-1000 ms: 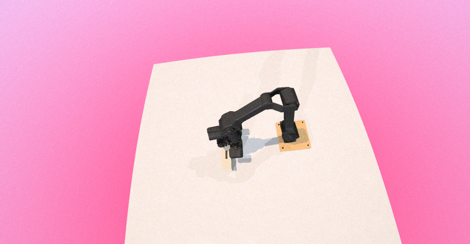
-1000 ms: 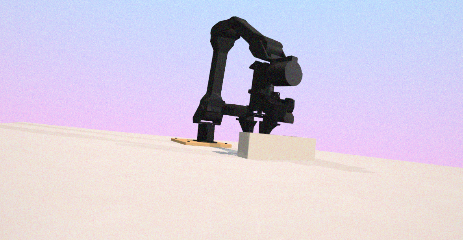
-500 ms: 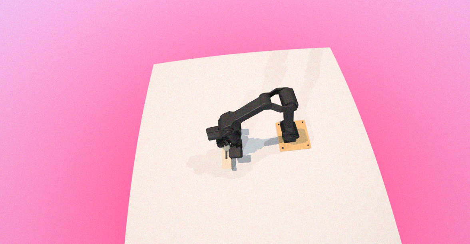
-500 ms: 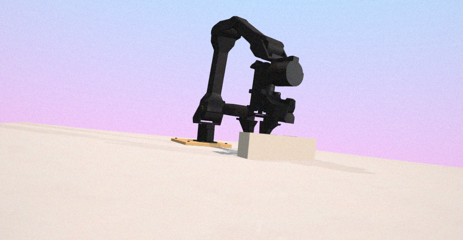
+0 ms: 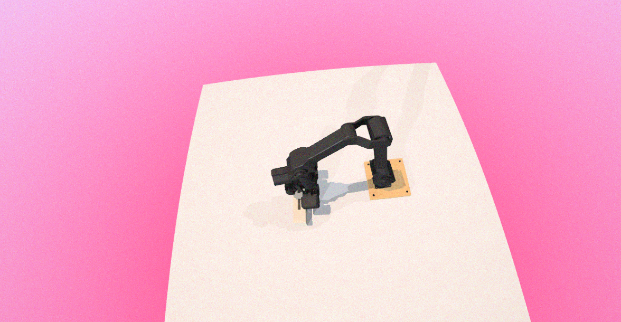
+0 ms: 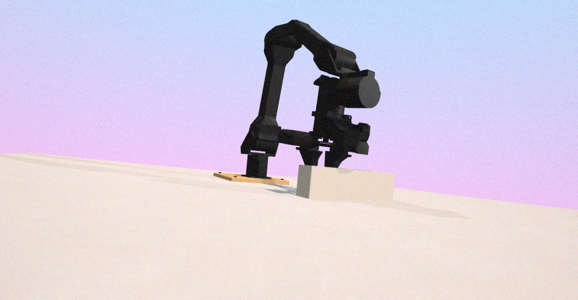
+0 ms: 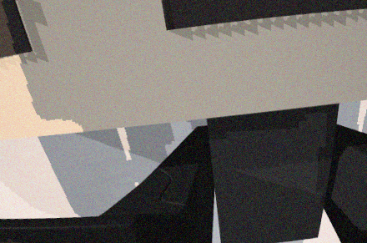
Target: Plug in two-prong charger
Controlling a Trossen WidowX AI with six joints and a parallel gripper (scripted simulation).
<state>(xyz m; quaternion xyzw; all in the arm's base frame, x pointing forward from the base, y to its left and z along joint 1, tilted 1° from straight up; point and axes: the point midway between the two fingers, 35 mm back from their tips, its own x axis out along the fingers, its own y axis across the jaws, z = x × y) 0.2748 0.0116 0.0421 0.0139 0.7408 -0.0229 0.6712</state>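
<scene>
My gripper tip is now 2 cm short of the two-prong charger and 1 cm below it.
</scene>
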